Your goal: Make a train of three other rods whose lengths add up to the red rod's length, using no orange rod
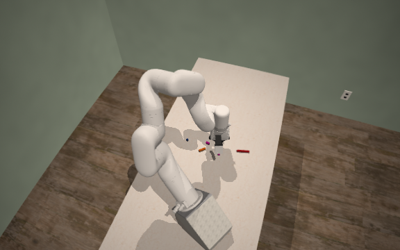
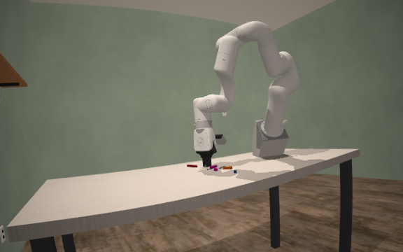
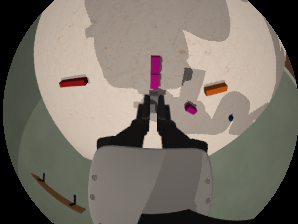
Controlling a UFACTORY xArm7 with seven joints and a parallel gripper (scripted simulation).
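My hand is 7 cm to the right of the orange rod, 7 cm past it and 3 cm above it. Round my hand: grey rod: 2 cm below; blue rod: 17 cm to the left, 6 cm behind, 3 cm below; red rod: 14 cm to the right, 4 cm ahead, 3 cm below.
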